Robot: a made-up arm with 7 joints. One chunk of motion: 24 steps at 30 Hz.
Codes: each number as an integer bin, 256 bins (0 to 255) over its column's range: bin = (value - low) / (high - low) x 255, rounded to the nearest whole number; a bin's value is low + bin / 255 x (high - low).
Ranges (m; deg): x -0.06..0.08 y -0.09..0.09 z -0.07..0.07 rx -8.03..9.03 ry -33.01..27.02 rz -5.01..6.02
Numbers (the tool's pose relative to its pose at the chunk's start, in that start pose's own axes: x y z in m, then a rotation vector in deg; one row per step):
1: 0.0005 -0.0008 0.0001 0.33 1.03 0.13
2: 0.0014 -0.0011 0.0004 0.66 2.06 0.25
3: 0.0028 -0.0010 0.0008 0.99 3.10 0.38
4: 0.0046 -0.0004 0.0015 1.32 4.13 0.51
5: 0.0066 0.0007 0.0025 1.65 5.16 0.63
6: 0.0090 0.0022 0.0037 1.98 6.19 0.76
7: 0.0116 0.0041 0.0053 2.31 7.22 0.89
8: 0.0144 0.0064 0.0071 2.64 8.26 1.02
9: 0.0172 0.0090 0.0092 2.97 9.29 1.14
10: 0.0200 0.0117 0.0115 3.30 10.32 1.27
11: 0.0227 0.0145 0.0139 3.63 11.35 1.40
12: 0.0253 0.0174 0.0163 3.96 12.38 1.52
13: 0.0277 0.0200 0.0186 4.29 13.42 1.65
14: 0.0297 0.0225 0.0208 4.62 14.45 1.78
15: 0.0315 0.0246 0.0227 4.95 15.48 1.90
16: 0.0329 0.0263 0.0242 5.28 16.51 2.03
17: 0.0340 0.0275 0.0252 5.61 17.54 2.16
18: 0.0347 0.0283 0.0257 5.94 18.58 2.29
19: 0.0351 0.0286 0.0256 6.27 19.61 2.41
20: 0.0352 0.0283 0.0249 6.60 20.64 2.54
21: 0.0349 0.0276 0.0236 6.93 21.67 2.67
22: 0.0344 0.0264 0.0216 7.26 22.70 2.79
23: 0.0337 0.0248 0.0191 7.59 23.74 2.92
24: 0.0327 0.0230 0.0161 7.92 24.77 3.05
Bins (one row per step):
1: 110 126 128 125 145 119
2: 112 126 128 130 149 122
3: 114 126 129 135 153 125
4: 118 127 130 140 158 128
5: 121 128 132 145 162 130
6: 126 131 134 150 167 133
7: 130 133 137 155 171 136
8: 136 137 140 159 175 139
9: 141 140 144 164 180 142
10: 146 144 148 169 184 145
11: 151 148 153 174 188 148
12: 155 152 157 179 193 151
13: 160 156 161 184 197 154
14: 163 159 165 189 202 157
15: 167 162 169 194 206 160
16: 169 165 172 199 210 163
17: 171 166 173 204 215 166
18: 172 168 174 209 219 169
19: 173 168 174 214 224 172
20: 173 168 173 219 228 175
21: 173 167 170 224 232 178
22: 172 165 167 229 237 180
23: 171 163 162 233 241 183
24: 169 160 157 238 245 186

